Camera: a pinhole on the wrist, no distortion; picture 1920 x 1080 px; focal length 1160.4 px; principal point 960.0 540.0 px. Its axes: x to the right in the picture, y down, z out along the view. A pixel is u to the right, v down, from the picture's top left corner.
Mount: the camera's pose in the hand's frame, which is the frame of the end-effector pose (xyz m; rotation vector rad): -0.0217 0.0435 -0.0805 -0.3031 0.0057 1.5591
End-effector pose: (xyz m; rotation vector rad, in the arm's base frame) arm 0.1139 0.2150 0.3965 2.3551 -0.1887 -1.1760
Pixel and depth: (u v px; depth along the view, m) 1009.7 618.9 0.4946
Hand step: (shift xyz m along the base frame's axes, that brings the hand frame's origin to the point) -0.3763 -0.2320 -0.0114
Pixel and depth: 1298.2 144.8 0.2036
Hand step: -0.0720 -0.1700 0.0040
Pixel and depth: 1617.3 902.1 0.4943
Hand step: -0.3654 -0.3852 0.2293
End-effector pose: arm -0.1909 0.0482 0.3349 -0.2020 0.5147 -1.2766
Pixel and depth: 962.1 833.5 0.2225
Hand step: 0.1091 0.1206 0.1010
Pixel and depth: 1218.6 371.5 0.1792
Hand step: 0.1379 0.0496 0.0352
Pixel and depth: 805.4 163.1 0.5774
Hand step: 0.3310 -0.0973 0.4086
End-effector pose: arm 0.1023 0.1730 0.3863 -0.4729 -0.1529 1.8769
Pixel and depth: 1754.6 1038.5 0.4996
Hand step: -0.4393 -0.4269 0.1905
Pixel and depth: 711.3 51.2 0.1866
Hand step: -0.0902 0.0185 0.0920
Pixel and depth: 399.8 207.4 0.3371
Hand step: -0.0750 0.0600 0.2820
